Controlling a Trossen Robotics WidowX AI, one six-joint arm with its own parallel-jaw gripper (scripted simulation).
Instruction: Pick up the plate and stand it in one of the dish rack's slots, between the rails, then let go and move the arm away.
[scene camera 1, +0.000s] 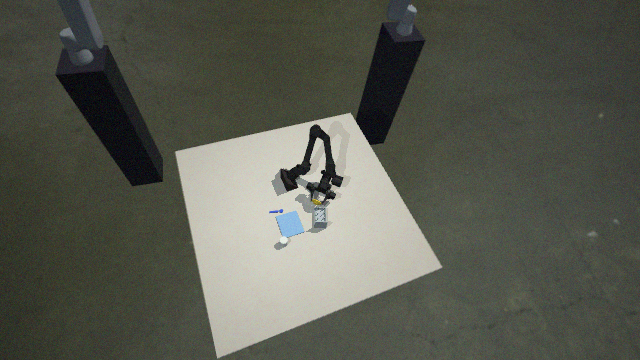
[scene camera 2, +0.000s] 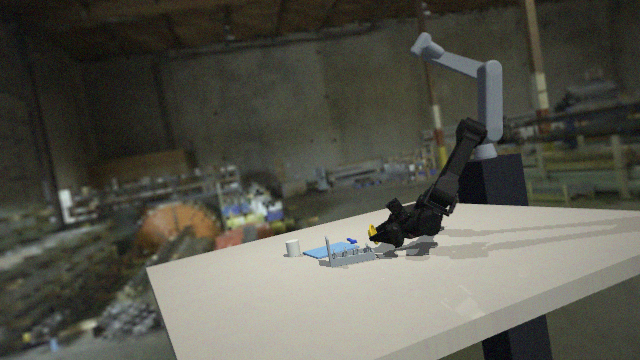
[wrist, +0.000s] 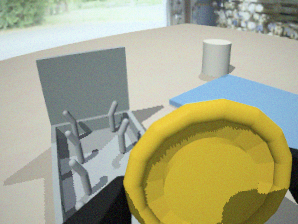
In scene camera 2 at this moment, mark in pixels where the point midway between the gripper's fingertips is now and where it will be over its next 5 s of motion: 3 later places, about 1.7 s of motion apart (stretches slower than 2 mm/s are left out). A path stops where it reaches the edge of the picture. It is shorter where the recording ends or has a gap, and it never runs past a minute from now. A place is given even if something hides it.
The gripper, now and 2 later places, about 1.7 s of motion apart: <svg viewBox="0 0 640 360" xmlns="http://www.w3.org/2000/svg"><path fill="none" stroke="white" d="M371 235L370 234L353 234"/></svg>
